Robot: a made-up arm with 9 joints. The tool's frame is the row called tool.
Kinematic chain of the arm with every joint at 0, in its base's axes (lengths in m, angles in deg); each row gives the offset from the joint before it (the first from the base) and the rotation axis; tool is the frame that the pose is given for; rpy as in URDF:
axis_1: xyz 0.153 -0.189 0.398 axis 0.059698 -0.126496 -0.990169
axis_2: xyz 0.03 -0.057 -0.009 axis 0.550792 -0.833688 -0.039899
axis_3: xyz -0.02 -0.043 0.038 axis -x
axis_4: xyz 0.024 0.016 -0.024 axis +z
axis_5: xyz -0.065 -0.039 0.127 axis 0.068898 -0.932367 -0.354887
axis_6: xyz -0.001 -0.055 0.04 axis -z
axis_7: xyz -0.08 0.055 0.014 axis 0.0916 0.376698 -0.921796
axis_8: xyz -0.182 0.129 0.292 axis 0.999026 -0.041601 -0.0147
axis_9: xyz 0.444 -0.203 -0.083 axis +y
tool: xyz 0.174 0.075 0 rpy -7.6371 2.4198 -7.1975
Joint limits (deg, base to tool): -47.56..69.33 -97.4..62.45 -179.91..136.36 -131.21..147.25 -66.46..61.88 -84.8..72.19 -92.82..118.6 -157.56..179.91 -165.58..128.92
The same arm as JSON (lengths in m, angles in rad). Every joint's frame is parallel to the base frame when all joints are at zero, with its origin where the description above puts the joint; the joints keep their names.
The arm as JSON. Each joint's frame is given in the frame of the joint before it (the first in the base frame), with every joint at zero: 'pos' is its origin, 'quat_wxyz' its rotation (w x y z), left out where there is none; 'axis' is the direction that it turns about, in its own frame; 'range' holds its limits. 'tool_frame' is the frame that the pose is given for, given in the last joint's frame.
{"length_unit": "m", "angle_unit": "rad", "joints": [
  {"joint": "axis_1", "pos": [0.153, -0.189, 0.398], "axis": [0.059698, -0.126496, -0.990169], "range": [-0.8301, 1.21]},
  {"joint": "axis_2", "pos": [0.03, -0.057, -0.009], "axis": [0.550792, -0.833688, -0.039899], "range": [-1.7, 1.09]},
  {"joint": "axis_3", "pos": [-0.02, -0.043, 0.038], "axis": "-x", "range": [-3.14, 2.3799]},
  {"joint": "axis_4", "pos": [0.024, 0.016, -0.024], "axis": "+z", "range": [-2.29, 2.57]},
  {"joint": "axis_5", "pos": [-0.065, -0.039, 0.127], "axis": [0.068898, -0.932367, -0.354887], "range": [-1.1599, 1.08]},
  {"joint": "axis_6", "pos": [-0.001, -0.055, 0.04], "axis": "-z", "range": [-1.48, 1.26]},
  {"joint": "axis_7", "pos": [-0.08, 0.055, 0.014], "axis": [0.0916, 0.376698, -0.921796], "range": [-1.62, 2.07]},
  {"joint": "axis_8", "pos": [-0.182, 0.129, 0.292], "axis": [0.999026, -0.041601, -0.0147], "range": [-2.7499, 3.14]},
  {"joint": "axis_9", "pos": [0.444, -0.203, -0.083], "axis": "+y", "range": [-2.8899, 2.2501]}
], "tool_frame": {"pos": [0.174, 0.075, 0.0], "quat_wxyz": [0.995679, -0.065128, 0.025206, -0.061212]}}

